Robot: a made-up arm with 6 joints.
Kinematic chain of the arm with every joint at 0, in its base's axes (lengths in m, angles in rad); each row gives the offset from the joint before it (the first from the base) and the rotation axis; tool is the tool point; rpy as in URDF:
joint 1: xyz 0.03 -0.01 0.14 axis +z
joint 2: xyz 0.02 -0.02 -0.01 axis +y
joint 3: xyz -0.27 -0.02 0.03 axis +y
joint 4: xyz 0.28 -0.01 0.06 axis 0.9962 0 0.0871
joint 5: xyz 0.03 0 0.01 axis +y
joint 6: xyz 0.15 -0.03 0.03 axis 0.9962 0 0.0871
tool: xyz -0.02 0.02 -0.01 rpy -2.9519 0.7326 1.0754
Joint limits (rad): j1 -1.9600..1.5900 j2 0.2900..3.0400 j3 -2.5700..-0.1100 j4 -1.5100..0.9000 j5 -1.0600..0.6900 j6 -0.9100..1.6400
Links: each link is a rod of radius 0.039 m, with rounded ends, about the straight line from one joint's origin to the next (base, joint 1, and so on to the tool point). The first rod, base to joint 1, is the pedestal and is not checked.
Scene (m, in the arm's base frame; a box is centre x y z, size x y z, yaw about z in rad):
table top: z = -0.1
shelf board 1: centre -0 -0.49 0.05 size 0.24 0.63 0.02 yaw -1.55
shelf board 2: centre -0 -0.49 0.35 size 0.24 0.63 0.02 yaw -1.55
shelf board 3: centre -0 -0.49 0.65 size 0.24 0.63 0.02 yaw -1.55
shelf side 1: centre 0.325 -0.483 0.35 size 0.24 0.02 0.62 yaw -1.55
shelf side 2: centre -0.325 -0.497 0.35 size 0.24 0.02 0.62 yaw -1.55
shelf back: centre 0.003 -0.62 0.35 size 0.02 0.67 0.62 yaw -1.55
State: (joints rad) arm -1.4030 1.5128 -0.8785 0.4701 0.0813 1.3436
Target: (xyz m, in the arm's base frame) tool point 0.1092 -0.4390 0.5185
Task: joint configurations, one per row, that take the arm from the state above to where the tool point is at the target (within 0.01 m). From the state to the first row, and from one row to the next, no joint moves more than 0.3 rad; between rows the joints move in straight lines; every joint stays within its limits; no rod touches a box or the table.
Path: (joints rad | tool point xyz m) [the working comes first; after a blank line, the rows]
Joints at the target: -1.1950 1.3609 -1.3862 0.4161 -0.0170 1.3437
Straight joint move there: touches shelf board 2.

1: -1.4143 1.2817 -0.7418 0.4838 0.2335 1.3161 | 0.0223 -0.4089 0.2331
2: -1.4256 1.0505 -0.6052 0.4975 0.3856 1.2886 | 0.0203 -0.3539 0.2386
3: -1.4369 0.8194 -0.4685 0.5113 0.5378 1.2611 | 0.0200 -0.3010 0.2321
4: -1.4482 0.5882 -0.3319 0.5250 0.6900 1.2336 | 0.0216 -0.2530 0.2151
5: -1.2839 0.6053 -0.5367 0.4976 0.5494 1.2491 | 0.0571 -0.2722 0.3155
6: -1.1197 0.6223 -0.7415 0.4703 0.4089 1.2646 | 0.0886 -0.2639 0.4188
7: -0.9555 0.6394 -0.9464 0.4430 0.2683 1.2801 | 0.1049 -0.2319 0.5185
8: -1.0353 0.8799 -1.0930 0.4340 0.1732 1.3013 | 0.1142 -0.2946 0.5331
9: -1.1151 1.1204 -1.2396 0.4251 0.0781 1.3225 | 0.1166 -0.3649 0.5336
10: -1.1950 1.3609 -1.3862 0.4161 -0.0170 1.3437 | 0.1092 -0.4390 0.5185

